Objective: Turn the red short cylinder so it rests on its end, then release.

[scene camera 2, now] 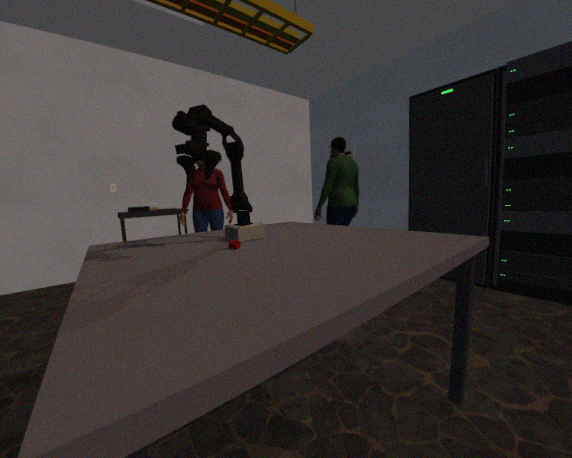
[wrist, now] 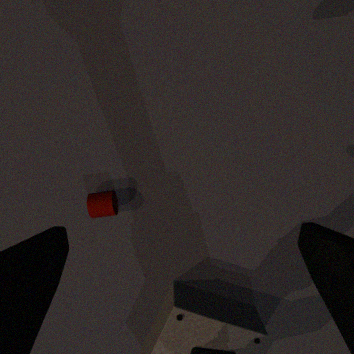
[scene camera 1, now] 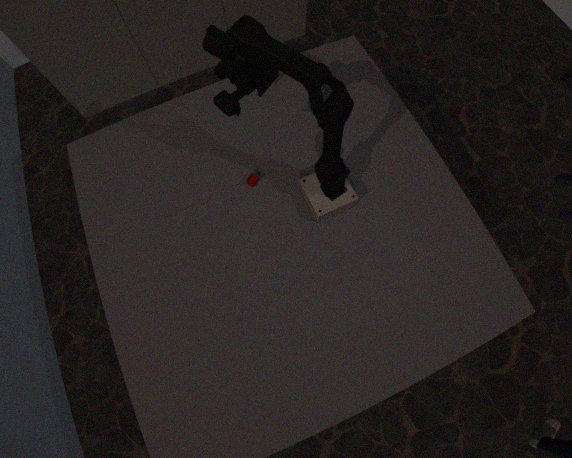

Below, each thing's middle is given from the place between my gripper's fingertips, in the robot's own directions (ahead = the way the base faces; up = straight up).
Scene:
The red short cylinder (wrist: 104, 203) lies 80 mm ahead of my hand, 90 mm to the left of it and 250 mm below it.

